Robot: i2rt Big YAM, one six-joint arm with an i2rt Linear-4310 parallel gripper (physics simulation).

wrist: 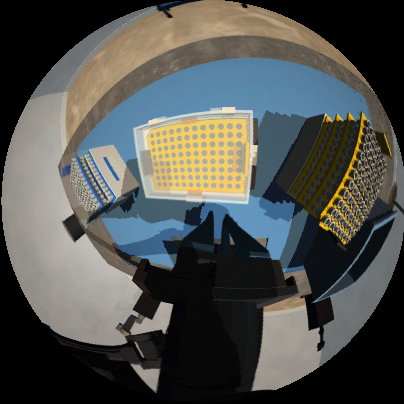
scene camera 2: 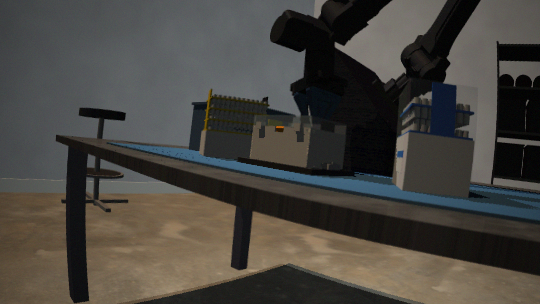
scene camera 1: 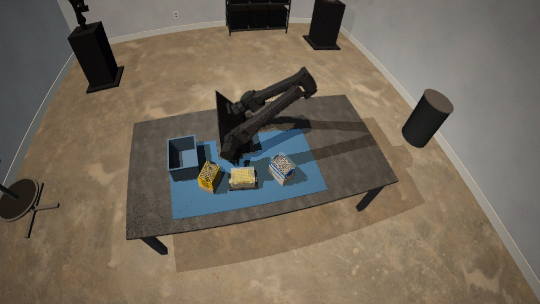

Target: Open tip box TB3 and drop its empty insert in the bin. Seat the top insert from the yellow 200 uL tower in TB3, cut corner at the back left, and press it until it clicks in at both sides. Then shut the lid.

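Tip box TB3 (scene camera 1: pixel 242 177) (scene camera 2: pixel 298 142) (wrist: pixel 195 156) stands in the middle of the blue mat (scene camera 1: pixel 226 200) with its clear lid down; a yellow insert with grey holes shows through the lid. The yellow 200 uL tower (scene camera 1: pixel 208 175) (scene camera 2: pixel 234 113) (wrist: pixel 339 169) stands to its left in scene camera 1. The blue bin (scene camera 1: pixel 181 136) (wrist: pixel 350 256) stands behind that tower. My gripper (scene camera 1: pixel 232 158) (scene camera 2: pixel 317 111) (wrist: pixel 217 215) hangs just above and behind the back edge of TB3, clear of the lid. Its fingers stand close together with nothing between them.
A blue-banded tip tower (scene camera 1: pixel 282 169) (scene camera 2: pixel 434 151) (wrist: pixel 98 177) stands right of TB3. The arm's dark base plate (scene camera 1: pixel 226 120) rises behind the mat. The grey table (scene camera 1: pixel 150 151) carries everything. A stool, pedestals, a cylinder and a shelf unit stand on the floor around.
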